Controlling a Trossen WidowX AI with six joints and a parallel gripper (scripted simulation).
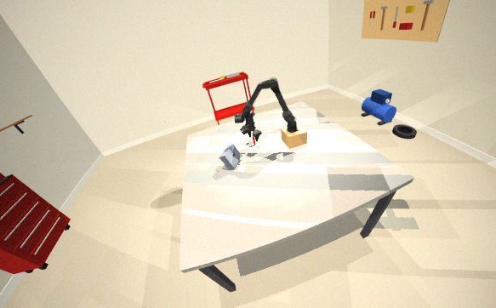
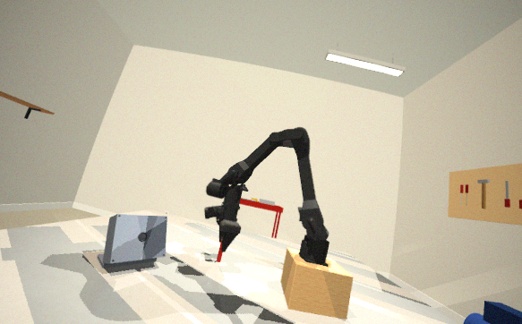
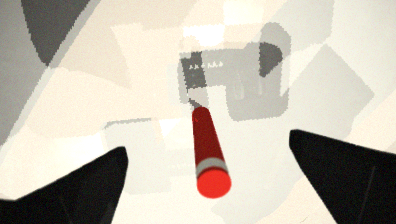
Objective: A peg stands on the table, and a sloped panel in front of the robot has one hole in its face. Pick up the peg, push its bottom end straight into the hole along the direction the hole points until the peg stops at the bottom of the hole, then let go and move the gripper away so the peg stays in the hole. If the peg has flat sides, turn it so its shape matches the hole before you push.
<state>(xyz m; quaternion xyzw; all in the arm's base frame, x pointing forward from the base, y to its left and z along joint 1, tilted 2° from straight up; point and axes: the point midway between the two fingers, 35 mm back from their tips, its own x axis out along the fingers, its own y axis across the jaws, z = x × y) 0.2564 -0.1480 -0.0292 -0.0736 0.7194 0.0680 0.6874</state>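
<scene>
Now: gripper tip 220 mm short of the sloped panel, 130 mm to the right of it and 20 mm below it. From my gripper tip the other things lie so: round red peg: 10 mm above.
</scene>
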